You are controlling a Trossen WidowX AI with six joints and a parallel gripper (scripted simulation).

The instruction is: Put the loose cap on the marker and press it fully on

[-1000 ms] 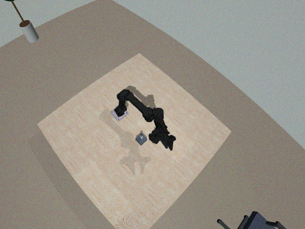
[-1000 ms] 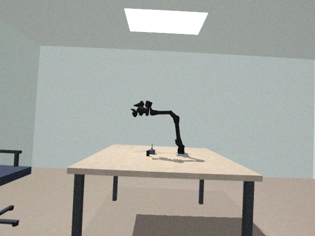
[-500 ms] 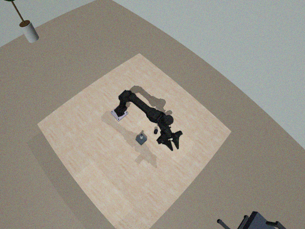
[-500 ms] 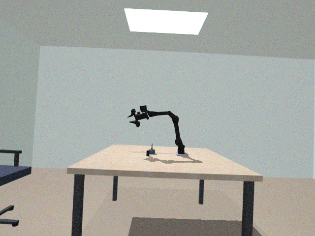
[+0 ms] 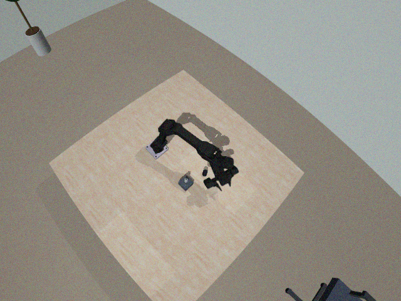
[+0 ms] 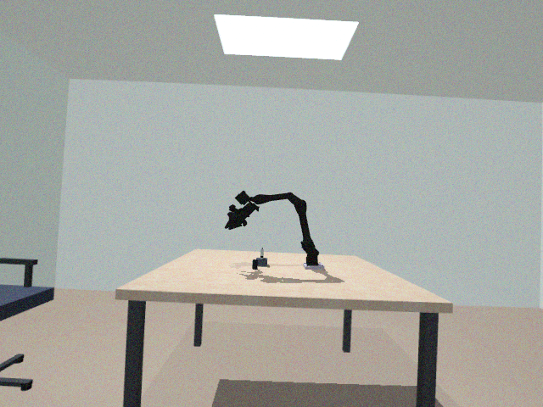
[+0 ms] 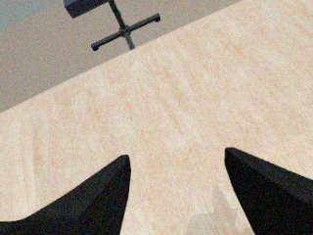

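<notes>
Now: gripper tip 19 cm above the dark cap, 18 cm past it and 1 cm to the right of it. The rest, counted from my gripper tip: marker (19 cm behind, 13 cm to the right, 13 cm below); then holder block (20 cm below, 19 cm behind, 13 cm to the right).
</notes>
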